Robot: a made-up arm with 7 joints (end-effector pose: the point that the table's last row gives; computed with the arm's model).
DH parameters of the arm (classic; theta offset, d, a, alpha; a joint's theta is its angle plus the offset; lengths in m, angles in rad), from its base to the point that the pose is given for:
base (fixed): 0 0 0 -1.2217
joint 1: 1.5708 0 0 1.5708
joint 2: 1.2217 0 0 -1.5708
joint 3: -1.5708 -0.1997 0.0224 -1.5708
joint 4: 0 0 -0.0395 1.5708
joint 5: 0 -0.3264 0 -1.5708
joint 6: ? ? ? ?
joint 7: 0 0 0 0
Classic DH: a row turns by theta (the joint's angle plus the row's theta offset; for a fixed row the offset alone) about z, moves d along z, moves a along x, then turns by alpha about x.
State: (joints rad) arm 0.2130 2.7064 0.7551 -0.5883 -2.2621 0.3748 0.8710
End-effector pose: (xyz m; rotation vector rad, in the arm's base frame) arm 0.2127 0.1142 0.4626 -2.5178 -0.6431 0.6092
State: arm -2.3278 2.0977 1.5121 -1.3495 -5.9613 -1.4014 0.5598
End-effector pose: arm -0.2905 0.3162 -0.1484 -0.8438 -0.0802 -0.0922
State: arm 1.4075 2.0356 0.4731 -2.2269 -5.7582 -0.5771 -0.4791
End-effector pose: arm 0.1841 0.0985 -0.2248 -0.1812 -1.2743 -1.8314
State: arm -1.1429 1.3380 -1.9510 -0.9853 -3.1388 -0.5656 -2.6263
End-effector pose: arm 0.3570 0.2872 -0.1870 1.3473 -0.2751 -0.9833
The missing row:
joint 6: 0 0 0 1.5708
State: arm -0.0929 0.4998 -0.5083 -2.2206 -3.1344 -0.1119 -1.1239
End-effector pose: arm 0.2715 -0.1232 -0.0774 -1.7371 -0.8279 0.5324
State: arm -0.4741 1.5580 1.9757 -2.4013 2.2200 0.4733 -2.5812
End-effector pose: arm -0.2042 0.0143 0.1793 -1.9816 0.7390 0.1519
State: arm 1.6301 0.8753 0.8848 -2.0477 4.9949 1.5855 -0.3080
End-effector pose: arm 0.0425 0.3205 -0.1092 2.3990 1.3606 -0.5522
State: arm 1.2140 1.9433 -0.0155 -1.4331 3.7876 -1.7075 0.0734
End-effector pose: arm 0.1201 0.3755 -0.2021 1.7781 -1.6765 1.7840
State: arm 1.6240 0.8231 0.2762 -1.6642 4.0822 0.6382 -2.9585
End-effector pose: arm -0.1597 0.2823 -0.2481 0.5452 -0.9500 0.4012
